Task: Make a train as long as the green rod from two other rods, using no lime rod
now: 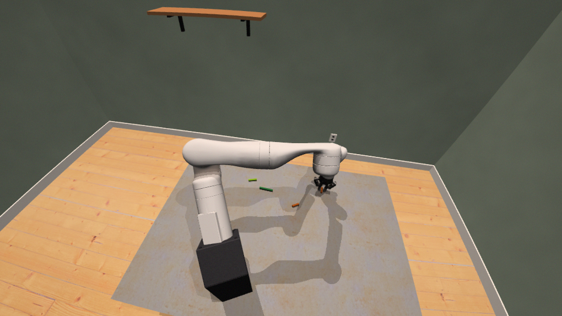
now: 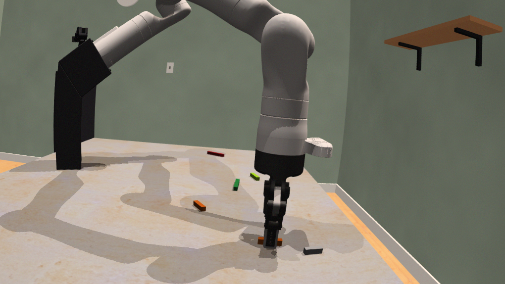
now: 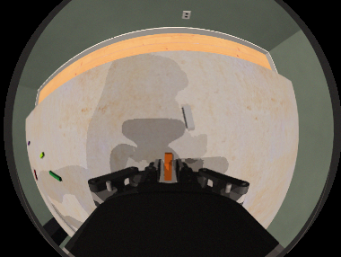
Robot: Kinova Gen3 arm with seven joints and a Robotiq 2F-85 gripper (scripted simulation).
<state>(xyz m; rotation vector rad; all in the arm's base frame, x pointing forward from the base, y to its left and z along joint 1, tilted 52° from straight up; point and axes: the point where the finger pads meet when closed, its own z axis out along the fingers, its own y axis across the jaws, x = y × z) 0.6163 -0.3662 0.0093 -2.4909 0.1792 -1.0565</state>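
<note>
Now: hand 10 mm above the orange rod. From my hand the other things lie so: green rod 320 mm to the left, 110 mm behind, 10 mm below; lime rod 420 mm to the left, 70 mm behind, 10 mm below; grey rod 70 mm ahead, 20 mm to the right, 10 mm below.
</note>
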